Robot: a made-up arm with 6 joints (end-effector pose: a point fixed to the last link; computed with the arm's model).
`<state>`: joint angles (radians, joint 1 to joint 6).
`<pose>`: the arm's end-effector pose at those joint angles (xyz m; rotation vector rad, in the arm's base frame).
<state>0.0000 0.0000 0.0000 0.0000 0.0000 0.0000</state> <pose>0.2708 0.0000 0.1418 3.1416 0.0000 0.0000</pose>
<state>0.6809 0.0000 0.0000 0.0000 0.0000 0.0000</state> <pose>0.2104 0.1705 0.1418 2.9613 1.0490 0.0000</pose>
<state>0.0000 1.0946 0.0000 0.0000 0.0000 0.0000</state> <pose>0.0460 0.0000 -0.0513 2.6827 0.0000 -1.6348</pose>
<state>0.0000 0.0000 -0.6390 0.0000 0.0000 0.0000</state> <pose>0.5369 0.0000 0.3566 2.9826 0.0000 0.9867</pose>
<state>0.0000 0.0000 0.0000 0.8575 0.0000 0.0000</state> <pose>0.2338 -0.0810 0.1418 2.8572 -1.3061 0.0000</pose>
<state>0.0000 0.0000 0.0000 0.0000 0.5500 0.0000</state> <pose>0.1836 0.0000 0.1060 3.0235 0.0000 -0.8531</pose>
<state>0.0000 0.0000 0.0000 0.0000 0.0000 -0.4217</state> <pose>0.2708 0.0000 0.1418 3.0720 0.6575 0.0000</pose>
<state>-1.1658 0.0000 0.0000 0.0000 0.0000 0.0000</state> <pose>0.1067 -0.2489 0.1418 2.6228 -1.7293 0.0000</pose>
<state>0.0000 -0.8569 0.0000 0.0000 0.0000 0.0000</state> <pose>0.2438 0.0000 0.3768 2.8576 0.0000 1.3052</pose>
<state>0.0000 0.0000 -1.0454 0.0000 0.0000 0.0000</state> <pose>0.6162 0.0000 0.5615 2.7221 0.0000 1.5683</pose>
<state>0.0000 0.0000 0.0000 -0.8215 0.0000 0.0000</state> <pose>0.2367 0.0784 0.1418 2.8803 1.2544 0.0000</pose>
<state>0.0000 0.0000 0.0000 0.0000 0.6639 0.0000</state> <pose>0.1638 0.0000 0.1048 2.9701 0.0000 -1.0238</pose>
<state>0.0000 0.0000 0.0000 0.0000 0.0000 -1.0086</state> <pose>0.2708 0.0000 0.1418 2.7505 1.5180 0.0000</pose>
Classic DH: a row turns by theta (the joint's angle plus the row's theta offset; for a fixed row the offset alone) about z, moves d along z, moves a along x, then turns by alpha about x. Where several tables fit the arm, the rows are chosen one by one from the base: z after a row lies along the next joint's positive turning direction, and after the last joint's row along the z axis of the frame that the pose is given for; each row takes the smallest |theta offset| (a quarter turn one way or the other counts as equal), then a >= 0, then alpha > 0; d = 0 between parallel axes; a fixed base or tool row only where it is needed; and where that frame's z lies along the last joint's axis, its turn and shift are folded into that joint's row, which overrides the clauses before.
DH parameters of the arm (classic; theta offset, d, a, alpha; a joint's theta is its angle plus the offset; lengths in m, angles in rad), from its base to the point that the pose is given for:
joint 1: 0 0.2297 0 -1.5708
joint 2: -1.3849 0 0.4291 0
joint 3: 1.3849 0 0.0844 -1.5708
joint 4: 0 0.3729 0 1.5708
joint 5: 0 0 0.1071 -1.5708
joint 6: 0 0.1367 0 0

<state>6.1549 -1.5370 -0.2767 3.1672 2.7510 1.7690</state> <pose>-0.1955 0.0213 0.6208 -1.2558 -0.9343 1.3181</pose>
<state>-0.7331 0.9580 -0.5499 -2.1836 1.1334 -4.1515</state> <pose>0.1800 -0.2485 -0.1285 2.1470 -0.5272 -0.1066</pose>
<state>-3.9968 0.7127 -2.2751 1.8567 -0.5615 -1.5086</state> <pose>-0.3853 0.6822 0.5316 -1.3508 -1.1860 -0.8000</pose>
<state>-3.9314 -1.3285 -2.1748 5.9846 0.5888 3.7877</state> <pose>0.4719 -0.4816 0.8843 -0.1106 0.3489 2.7093</pose>
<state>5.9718 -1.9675 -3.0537 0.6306 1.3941 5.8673</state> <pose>-0.8367 0.3410 -0.0041 -0.6338 0.7705 2.2180</pose>
